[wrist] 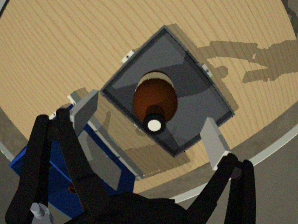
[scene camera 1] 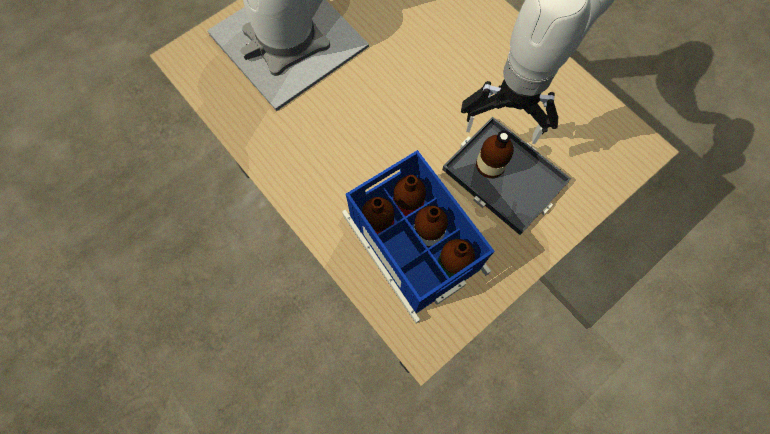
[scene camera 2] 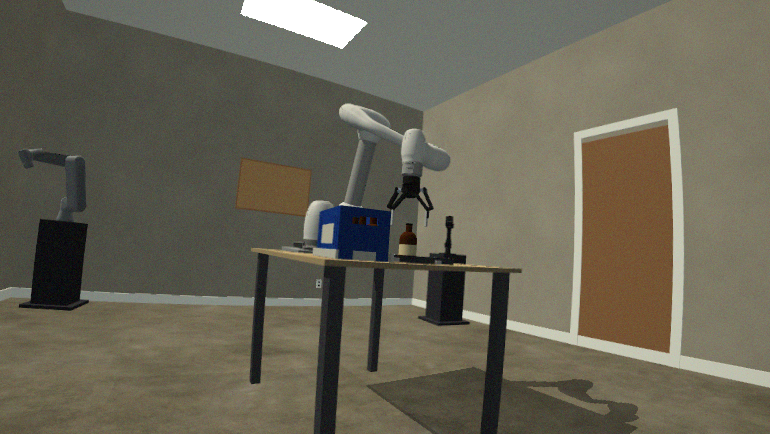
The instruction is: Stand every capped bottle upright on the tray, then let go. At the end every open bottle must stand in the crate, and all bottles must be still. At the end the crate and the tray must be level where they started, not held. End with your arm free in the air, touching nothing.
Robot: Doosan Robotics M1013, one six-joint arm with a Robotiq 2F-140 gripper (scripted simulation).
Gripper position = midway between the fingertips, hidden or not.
Observation:
I see my gripper (scene camera 1: 501,132), a capped bottle (scene camera 1: 497,150), a blue six-cell crate (scene camera 1: 414,268) and a dark grey tray (scene camera 1: 530,182).
The capped bottle also shows in the wrist view (wrist: 155,97). The blue six-cell crate shows as well in the wrist view (wrist: 115,176) and in scene camera 2 (scene camera 2: 336,231). The dark grey tray shows as well in the wrist view (wrist: 198,97).

